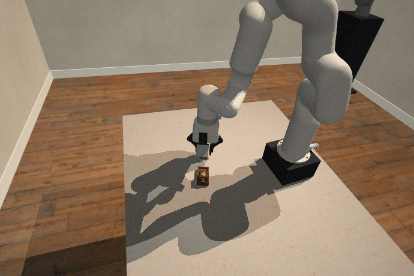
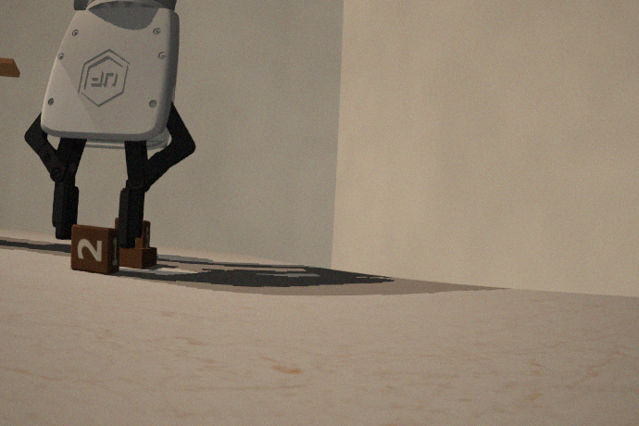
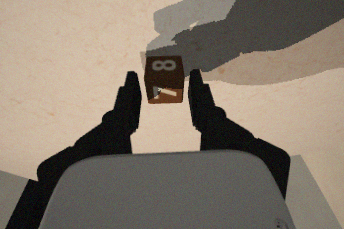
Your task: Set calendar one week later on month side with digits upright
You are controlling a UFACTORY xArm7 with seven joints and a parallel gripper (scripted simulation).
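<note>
Now: the brown calendar tray 30 mm ahead of my hand, 110 mm to the left of it and 30 mm below it.
</note>
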